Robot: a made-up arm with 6 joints.
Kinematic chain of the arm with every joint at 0, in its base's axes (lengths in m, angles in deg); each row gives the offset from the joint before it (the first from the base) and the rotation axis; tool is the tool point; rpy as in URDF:
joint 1: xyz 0 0 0.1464 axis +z
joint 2: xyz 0 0 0 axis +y
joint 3: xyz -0.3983 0 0.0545 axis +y
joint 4: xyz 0.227 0 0.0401 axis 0.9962 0 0.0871
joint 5: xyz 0 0 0 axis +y
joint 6: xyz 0.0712 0 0.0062 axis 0.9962 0 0.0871
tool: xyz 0 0 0 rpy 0 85 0
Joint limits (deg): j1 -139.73..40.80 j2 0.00..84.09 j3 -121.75..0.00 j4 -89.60..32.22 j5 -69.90..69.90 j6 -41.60..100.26
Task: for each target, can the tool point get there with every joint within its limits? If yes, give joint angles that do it. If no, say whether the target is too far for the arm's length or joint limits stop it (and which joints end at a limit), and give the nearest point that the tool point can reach.
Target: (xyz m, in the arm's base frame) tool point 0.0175 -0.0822 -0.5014
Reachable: no: joint limits stop it (at a limit: joint 1, joint 2, joint 3, joint 5) | nearest point -0.1025 -0.0971 0.1766 | short by 0.689 m
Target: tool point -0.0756 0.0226 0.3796
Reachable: yes | joints -25.44 20.51 -30.77 -13.16 48.00 0.96
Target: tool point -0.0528 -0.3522 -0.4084
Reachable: no: joint limits stop it (at a limit: joint 1, joint 2, joint 3, joint 5) | nearest point -0.0920 -0.1097 0.1803 | short by 0.638 m
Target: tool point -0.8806 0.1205 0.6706
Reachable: no: too far | nearest point -0.5700 0.0780 0.4857 | short by 0.364 m
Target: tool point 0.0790 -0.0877 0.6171
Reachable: yes | joints -50.18 58.28 -72.48 16.70 12.68 58.47
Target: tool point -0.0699 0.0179 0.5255
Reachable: yes | joints -12.82 30.09 -36.44 -1.81 -59.08 -25.10
